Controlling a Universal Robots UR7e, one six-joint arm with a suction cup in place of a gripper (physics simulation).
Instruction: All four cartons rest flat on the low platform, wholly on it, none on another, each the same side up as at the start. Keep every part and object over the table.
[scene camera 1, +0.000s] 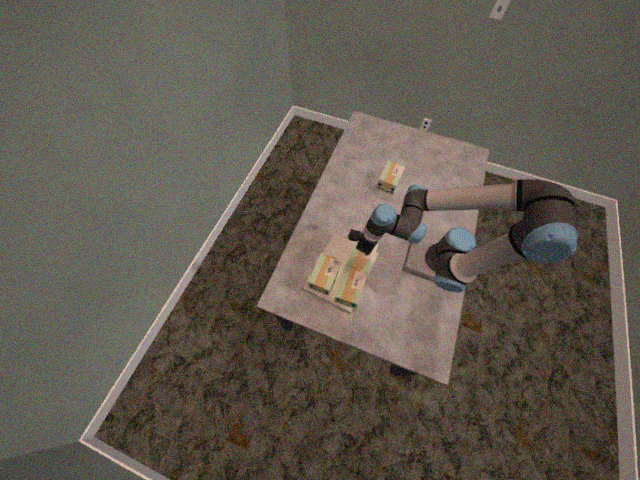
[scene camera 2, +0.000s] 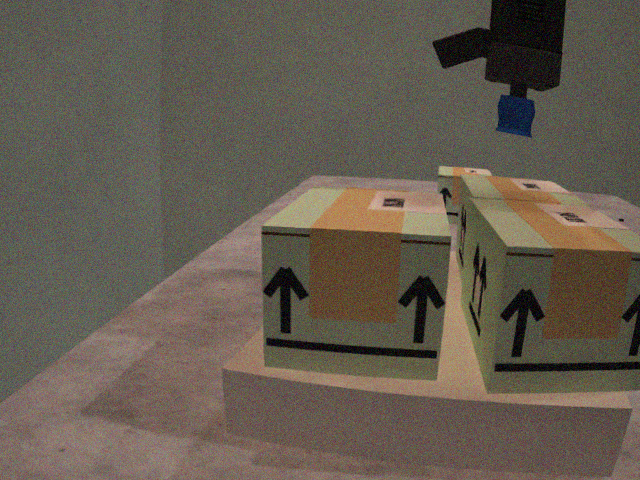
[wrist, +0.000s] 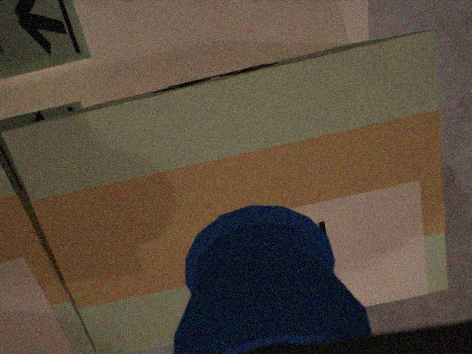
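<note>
My suction cup is off and empty, with a gap above the third carton. That carton stands upright on the low platform, end to end with the front right carton. Whether its far end lies wholly on the platform I cannot tell. The front left carton stands upright on the platform, apart from that row. The fourth carton stands upright on the table, well beyond the platform.
The table carries the platform and the arm's base plate. The arm reaches in from the right in scene camera 1. A wall outlet shows past the table's far edge.
</note>
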